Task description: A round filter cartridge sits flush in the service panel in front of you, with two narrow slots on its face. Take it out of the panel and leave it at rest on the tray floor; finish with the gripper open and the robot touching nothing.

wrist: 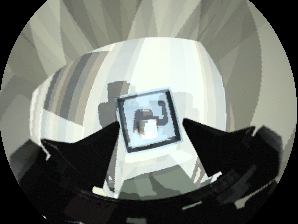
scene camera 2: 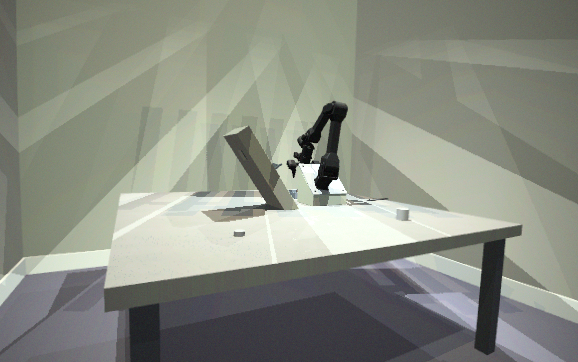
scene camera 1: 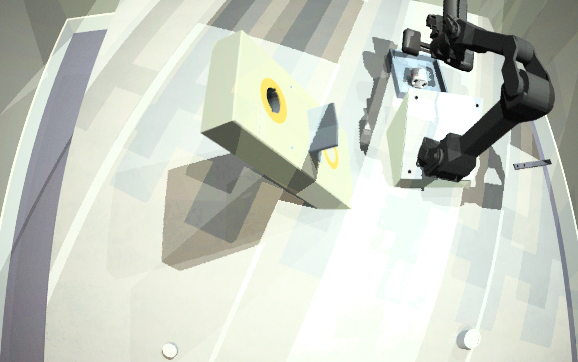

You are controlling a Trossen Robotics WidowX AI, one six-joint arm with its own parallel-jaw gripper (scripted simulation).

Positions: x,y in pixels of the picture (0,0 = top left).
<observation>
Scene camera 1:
my gripper: 428,56
cream service panel: 254,109
</observation>
